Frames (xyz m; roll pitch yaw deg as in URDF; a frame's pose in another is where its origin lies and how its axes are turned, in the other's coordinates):
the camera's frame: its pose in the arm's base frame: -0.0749 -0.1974 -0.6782 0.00 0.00 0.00
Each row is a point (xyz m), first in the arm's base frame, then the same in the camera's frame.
Working: the arm's base frame: its pose in the camera's frame: 0.0749 0.1974 0.6782 0.00 0.00 0.00

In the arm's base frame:
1: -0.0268 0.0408 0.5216
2: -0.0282 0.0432 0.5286
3: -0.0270 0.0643 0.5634
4: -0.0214 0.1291 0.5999
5: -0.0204 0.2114 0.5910
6: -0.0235 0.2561 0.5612
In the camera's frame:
1: 0.0481 0.2382 1.1998
2: 0.0467 0.2406 1.2068
3: 0.0479 0.2617 1.2416
4: 0.0535 0.3265 1.2781
5: 0.0545 0.4088 1.2692
6: 0.0514 0.4535 1.2394

